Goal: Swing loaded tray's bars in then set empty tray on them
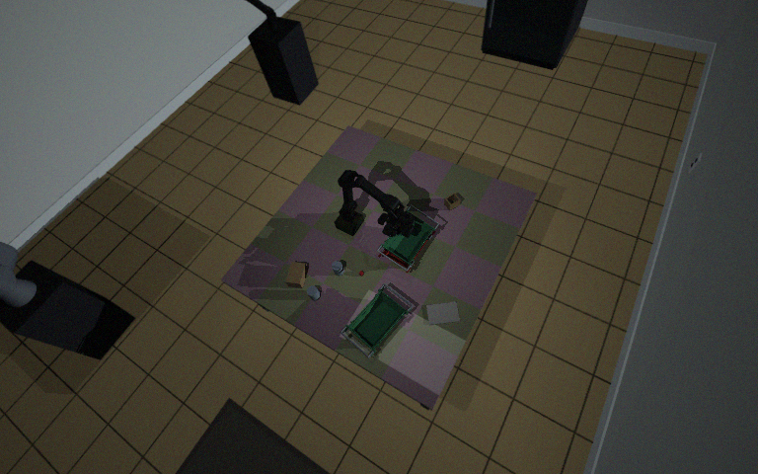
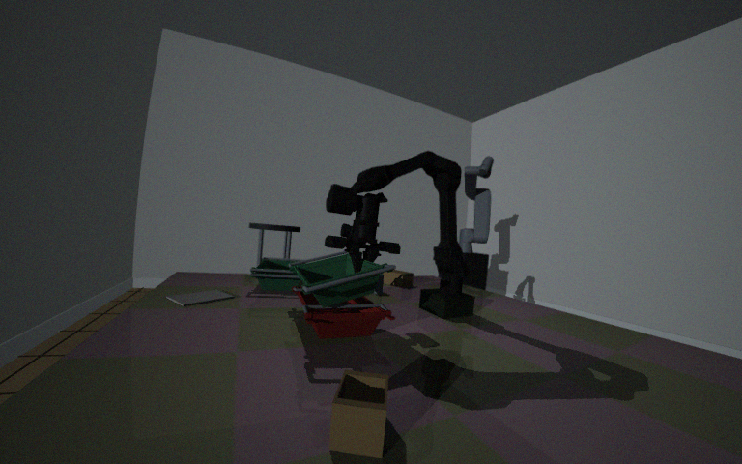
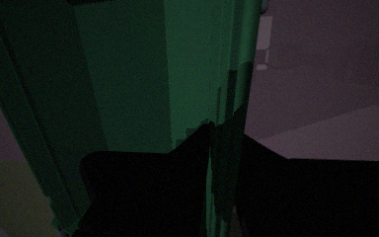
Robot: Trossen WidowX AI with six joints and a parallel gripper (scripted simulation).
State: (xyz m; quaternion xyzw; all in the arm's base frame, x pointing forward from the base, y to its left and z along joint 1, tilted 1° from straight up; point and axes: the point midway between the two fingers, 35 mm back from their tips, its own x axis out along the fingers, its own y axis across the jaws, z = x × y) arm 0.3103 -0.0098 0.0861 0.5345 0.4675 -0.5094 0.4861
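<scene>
Now: gripper tip 7 cm short of the green tray, 2 cm below it and 1 cm to the left of it. Round my gripper tip: tan open box: 36 cm to the left, 16 cm ahead, 9 cm below.
</scene>
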